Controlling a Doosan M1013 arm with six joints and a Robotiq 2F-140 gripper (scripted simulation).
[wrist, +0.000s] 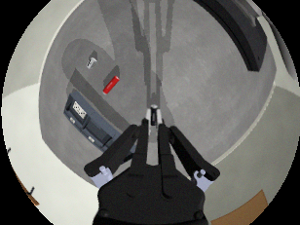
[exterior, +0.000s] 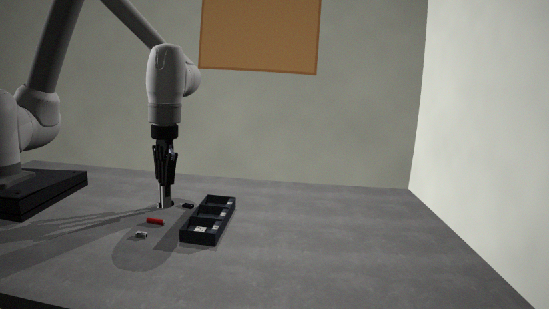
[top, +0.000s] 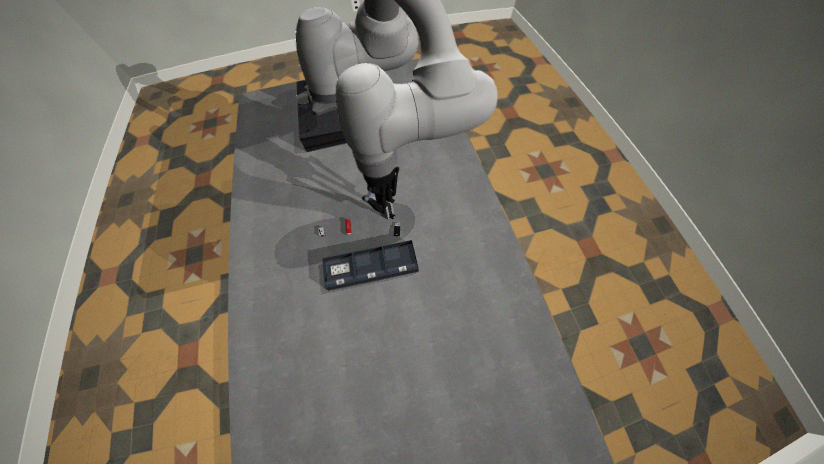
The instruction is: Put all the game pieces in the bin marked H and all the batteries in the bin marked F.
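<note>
My gripper is now 12 cm to the left of the red battery and 3 cm above it. Also, from my hand: black three-compartment bin (13 cm ahead, 10 cm to the right, 2 cm below); then black battery (3 cm below); then silver-grey thing (2 cm behind, 20 cm to the right, 3 cm below).
</note>
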